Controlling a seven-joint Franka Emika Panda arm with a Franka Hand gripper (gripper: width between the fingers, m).
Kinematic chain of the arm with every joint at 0, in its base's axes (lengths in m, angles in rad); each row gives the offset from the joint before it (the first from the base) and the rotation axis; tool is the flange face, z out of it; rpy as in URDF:
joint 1: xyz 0 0 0.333 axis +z
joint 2: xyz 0 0 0 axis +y
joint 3: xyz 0 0 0.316 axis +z
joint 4: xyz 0.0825 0 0 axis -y
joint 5: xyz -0.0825 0 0.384 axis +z
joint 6: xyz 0 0 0 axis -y
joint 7: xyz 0.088 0 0 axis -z
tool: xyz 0 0 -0.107 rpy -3.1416 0 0
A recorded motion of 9 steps. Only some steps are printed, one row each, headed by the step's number.
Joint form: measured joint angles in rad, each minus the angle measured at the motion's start. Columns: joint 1, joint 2, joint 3, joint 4, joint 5, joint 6, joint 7.
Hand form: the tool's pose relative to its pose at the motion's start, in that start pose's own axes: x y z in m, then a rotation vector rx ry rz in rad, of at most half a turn. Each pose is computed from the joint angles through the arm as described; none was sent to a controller.
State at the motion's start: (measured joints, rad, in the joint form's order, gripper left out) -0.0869 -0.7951 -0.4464 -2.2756 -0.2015 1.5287 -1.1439
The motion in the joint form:
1: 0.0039 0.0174 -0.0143 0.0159 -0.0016 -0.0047 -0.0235
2: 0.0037 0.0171 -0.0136 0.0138 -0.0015 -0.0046 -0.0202
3: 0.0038 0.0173 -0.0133 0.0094 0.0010 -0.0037 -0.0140
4: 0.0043 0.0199 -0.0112 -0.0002 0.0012 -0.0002 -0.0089
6: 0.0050 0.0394 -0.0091 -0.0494 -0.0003 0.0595 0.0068
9: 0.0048 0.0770 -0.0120 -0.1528 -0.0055 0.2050 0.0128
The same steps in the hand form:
1: -0.0032 0.0060 -0.0006 0.0083 -0.0011 -0.0119
2: -0.0029 0.0057 0.0002 0.0096 -0.0020 -0.0094
3: -0.0020 0.0055 0.0022 0.0138 -0.0014 -0.0044
4: 0.0003 0.0055 0.0068 0.0203 -0.0067 -0.0030
6: 0.0102 0.0116 0.0297 0.0223 -0.0181 0.0028
9: 0.0253 0.0225 0.0769 0.0092 -0.0264 -0.0066

